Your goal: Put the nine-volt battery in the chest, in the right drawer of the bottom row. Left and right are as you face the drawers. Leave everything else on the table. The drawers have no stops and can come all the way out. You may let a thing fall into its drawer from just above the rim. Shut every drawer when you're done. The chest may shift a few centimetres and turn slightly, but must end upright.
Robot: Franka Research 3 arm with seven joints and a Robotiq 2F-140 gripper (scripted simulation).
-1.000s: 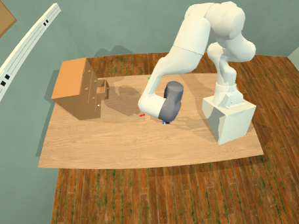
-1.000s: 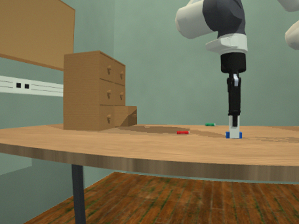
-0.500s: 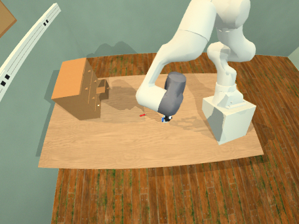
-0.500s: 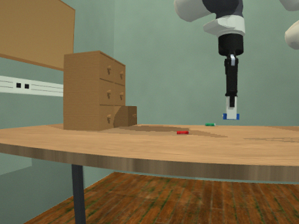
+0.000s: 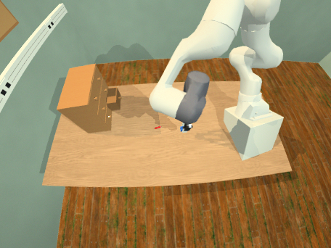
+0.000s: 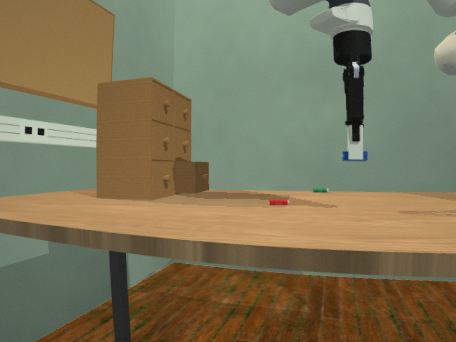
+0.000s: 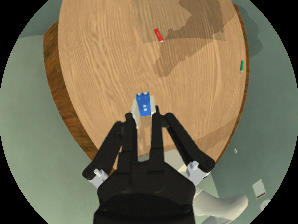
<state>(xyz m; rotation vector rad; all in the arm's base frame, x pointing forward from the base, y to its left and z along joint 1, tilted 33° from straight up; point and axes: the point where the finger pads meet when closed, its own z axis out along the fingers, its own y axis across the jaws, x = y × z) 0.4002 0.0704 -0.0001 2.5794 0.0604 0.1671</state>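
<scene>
Now: hand 160 mm short of the red cylinder, 70 mm to the left of it and 130 mm above it. Also, from my hand: nine-volt battery 10 mm ahead, 30 mm below; green cylinder 70 mm ahead, 420 mm to the right, 130 mm below.
</scene>
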